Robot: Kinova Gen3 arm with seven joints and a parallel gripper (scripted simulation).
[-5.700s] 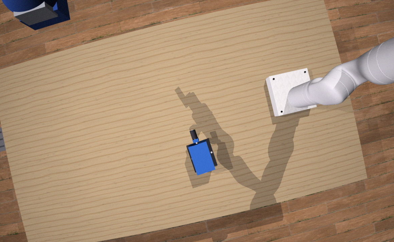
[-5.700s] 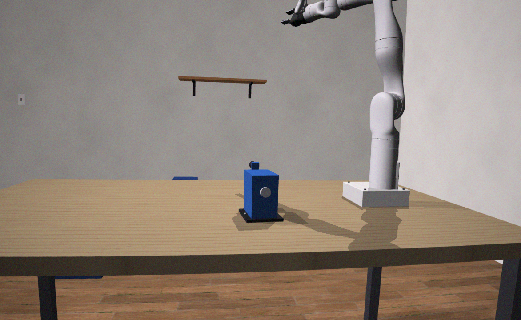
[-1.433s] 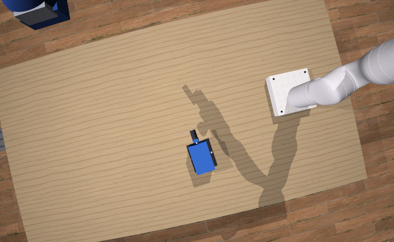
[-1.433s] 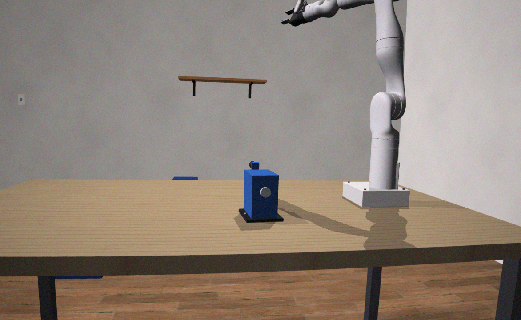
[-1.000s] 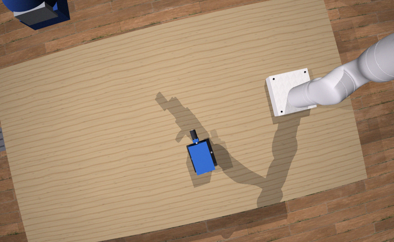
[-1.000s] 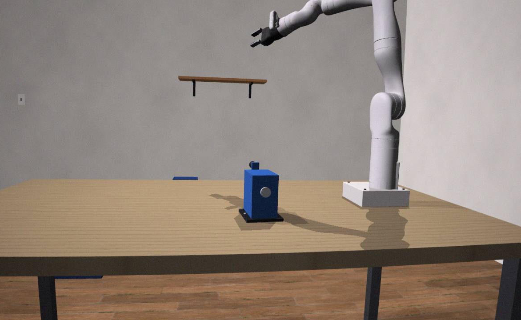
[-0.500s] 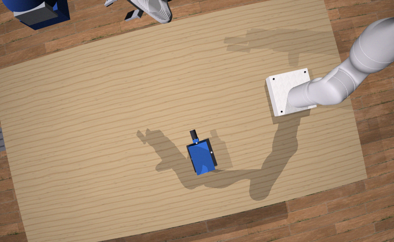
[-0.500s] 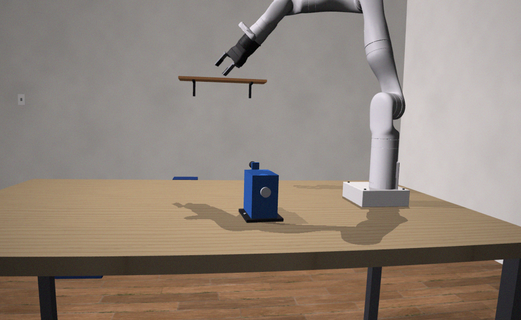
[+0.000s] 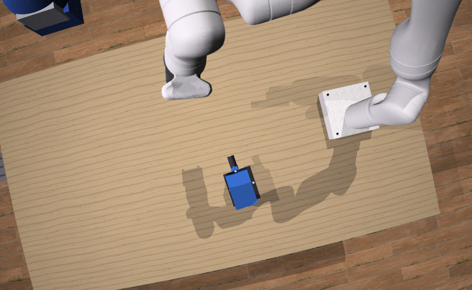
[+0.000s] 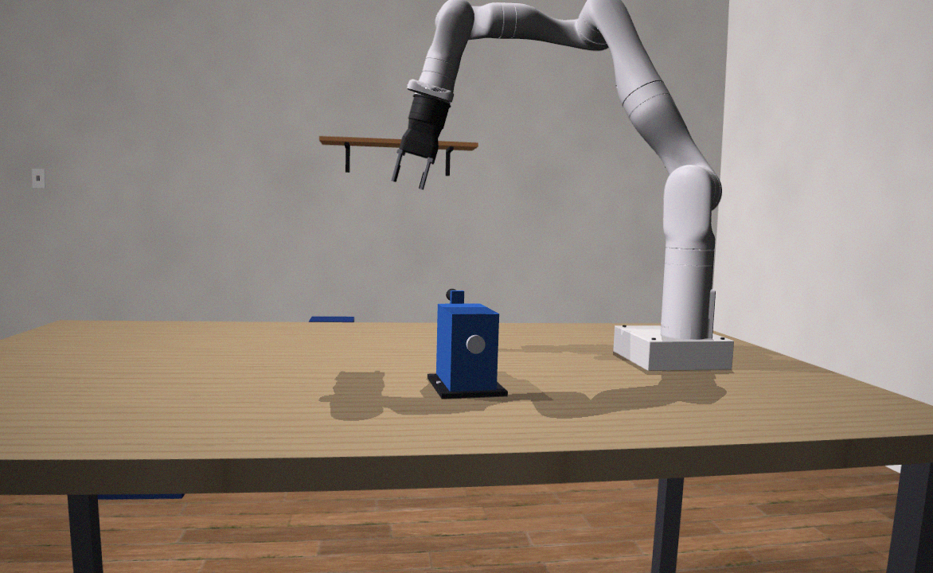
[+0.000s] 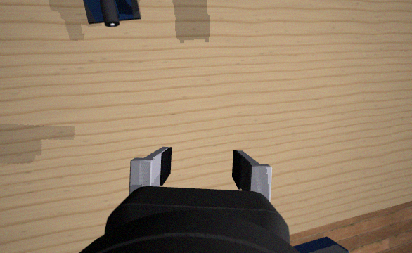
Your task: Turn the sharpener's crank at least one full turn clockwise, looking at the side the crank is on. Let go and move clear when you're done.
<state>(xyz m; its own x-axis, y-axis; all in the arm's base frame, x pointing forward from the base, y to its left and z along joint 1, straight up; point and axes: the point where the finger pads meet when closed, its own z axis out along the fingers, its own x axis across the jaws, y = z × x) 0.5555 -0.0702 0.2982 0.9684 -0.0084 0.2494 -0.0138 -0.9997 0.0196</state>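
My hand is 10 cm past the black handle, 19 cm to the right of it and 22 cm above it. The rest, counted from my hand: crank: 10 cm behind, 20 cm to the left, 22 cm below.
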